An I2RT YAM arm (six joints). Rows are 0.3 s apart.
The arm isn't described. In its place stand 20 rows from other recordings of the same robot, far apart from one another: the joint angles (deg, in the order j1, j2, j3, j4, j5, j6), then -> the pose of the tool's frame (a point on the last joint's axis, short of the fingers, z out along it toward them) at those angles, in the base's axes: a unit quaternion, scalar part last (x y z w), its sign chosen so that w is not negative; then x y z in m.
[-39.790 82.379 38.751 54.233 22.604 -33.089] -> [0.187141, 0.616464, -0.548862, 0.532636, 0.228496, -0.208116, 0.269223]
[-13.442 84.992 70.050 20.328 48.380 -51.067] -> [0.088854, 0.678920, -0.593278, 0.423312, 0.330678, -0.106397, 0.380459]
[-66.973 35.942 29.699 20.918 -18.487 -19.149] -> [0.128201, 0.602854, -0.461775, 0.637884, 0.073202, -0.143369, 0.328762]
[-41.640 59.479 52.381 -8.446 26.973 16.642] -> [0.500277, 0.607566, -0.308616, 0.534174, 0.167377, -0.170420, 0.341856]
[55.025 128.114 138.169 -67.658 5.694 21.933] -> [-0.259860, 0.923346, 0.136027, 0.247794, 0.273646, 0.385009, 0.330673]
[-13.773 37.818 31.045 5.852 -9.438 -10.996] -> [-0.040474, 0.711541, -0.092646, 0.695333, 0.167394, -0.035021, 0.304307]
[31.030 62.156 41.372 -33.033 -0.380 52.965] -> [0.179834, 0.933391, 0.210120, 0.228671, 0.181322, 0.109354, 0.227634]
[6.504 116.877 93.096 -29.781 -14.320 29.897] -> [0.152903, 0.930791, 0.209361, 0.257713, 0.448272, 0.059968, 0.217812]
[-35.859 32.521 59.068 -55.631 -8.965 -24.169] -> [0.048105, 0.858931, -0.194450, 0.471288, 0.072259, -0.045383, 0.365538]
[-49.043 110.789 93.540 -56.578 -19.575 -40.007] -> [0.053015, 0.974499, 0.022788, 0.216847, 0.268208, -0.290809, 0.241680]
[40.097 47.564 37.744 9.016 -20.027 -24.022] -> [-0.475666, 0.529465, 0.219272, 0.667329, 0.145857, 0.138749, 0.324169]
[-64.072 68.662 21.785 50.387 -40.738 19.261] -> [0.237581, 0.648352, -0.039823, 0.722225, 0.124078, -0.202077, 0.227778]
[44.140 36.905 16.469 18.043 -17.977 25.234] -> [-0.223754, 0.685413, 0.481800, 0.498007, 0.112333, 0.124321, 0.238207]
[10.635 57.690 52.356 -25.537 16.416 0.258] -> [-0.007700, 0.863734, -0.077266, 0.497931, 0.219291, 0.030941, 0.318099]
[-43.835 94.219 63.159 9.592 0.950 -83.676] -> [-0.277181, 0.778548, -0.508008, 0.242822, 0.275317, -0.265161, 0.261670]
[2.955 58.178 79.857 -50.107 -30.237 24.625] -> [0.024788, 0.839660, 0.335385, 0.426467, 0.177266, 0.027102, 0.434210]
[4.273 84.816 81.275 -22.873 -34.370 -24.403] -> [-0.351902, 0.748170, 0.159297, 0.539473, 0.334540, 0.045149, 0.375184]
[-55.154 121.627 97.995 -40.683 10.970 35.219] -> [0.703466, 0.668952, -0.130084, 0.201784, 0.253938, -0.376599, 0.196866]
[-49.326 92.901 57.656 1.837 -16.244 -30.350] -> [0.077633, 0.870794, -0.205103, 0.440027, 0.241128, -0.265315, 0.225219]
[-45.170 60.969 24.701 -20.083 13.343 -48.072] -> [0.009542, 0.951261, -0.285326, 0.116622, 0.124677, -0.137072, 0.157339]
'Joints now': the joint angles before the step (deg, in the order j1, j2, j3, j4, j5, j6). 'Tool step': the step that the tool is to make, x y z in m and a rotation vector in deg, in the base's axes. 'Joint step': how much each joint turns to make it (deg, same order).
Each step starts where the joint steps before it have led.
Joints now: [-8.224 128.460 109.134 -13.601 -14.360 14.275]
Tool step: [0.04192 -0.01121 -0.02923 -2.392 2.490 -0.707]
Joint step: [-0.404 13.766 18.322 -7.169 1.787 -2.146]
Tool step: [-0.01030 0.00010 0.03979 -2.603 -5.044 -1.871]
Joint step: [0.012 -5.291 -2.340 2.327 2.567 -0.513]
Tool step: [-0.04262 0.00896 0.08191 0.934 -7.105 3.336]
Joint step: [0.014 -13.142 -6.113 -0.083 -3.858 0.283]
